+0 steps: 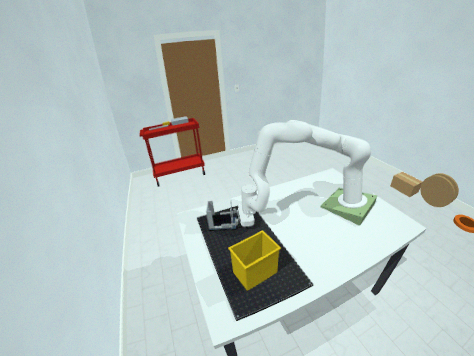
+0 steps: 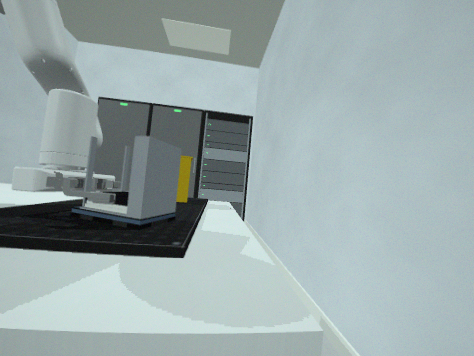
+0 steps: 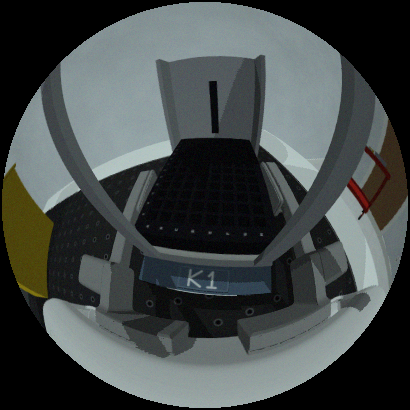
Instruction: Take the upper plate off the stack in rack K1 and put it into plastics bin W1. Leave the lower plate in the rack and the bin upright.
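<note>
Rack K1 (image 1: 210,216) (image 2: 150,182) (image 3: 195,102) stands upright at the mat's far end, with a grey rear panel and thin front posts. My gripper (image 1: 225,219) (image 2: 119,194) (image 3: 210,190) reaches in past the front posts and is shut on the upper plate, a black gridded plate (image 3: 205,175), with one finger along each side. The plate looks level and is still between the posts. A light strip (image 3: 205,256) shows below its front edge; I cannot tell whether this is the lower plate. The yellow bin W1 (image 1: 255,270) (image 2: 185,180) (image 3: 25,240) stands upright and open-topped on the mat.
The black perforated mat (image 1: 227,287) lies on the white table (image 1: 320,260). My arm's green base plate (image 1: 330,202) is at the table's right. A red cart (image 1: 179,166) stands on the floor behind the table. Dark cabinets (image 2: 175,130) show beyond the bin.
</note>
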